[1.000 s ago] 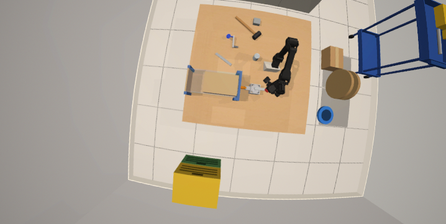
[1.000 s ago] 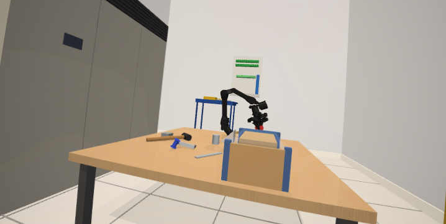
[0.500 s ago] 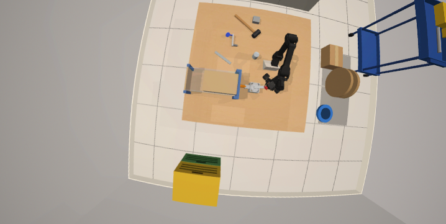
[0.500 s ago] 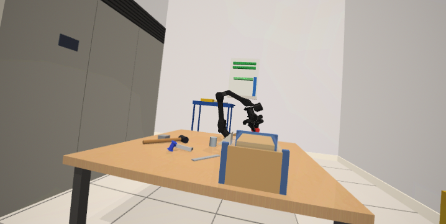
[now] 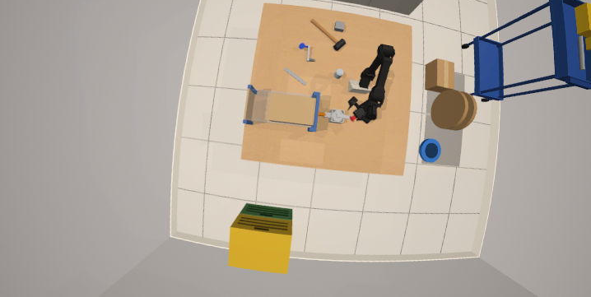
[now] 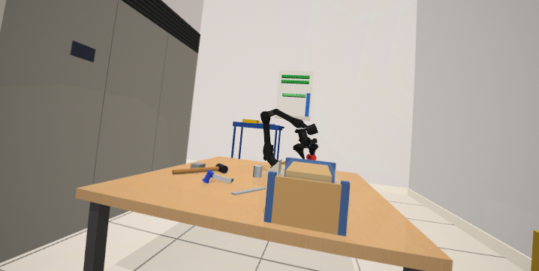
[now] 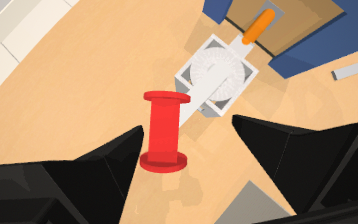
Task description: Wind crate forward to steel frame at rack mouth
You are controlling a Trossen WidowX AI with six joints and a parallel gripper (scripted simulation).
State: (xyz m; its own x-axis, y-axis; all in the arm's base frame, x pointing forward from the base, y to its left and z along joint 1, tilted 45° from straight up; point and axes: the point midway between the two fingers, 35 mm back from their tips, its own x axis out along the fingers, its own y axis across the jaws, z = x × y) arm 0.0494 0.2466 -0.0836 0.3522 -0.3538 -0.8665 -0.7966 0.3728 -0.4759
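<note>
Now: gripper tip 20 mm past the red grip and 10 mm to the right of it. The rest, counted from my gripper tip: blue steel frame (240 mm ahead, 40 mm to the left, 30 mm below); hand winch (70 mm ahead, 10 mm to the left, 100 mm below); red-knobbed crank handle (20 mm ahead, 10 mm to the left, 30 mm below).
</note>
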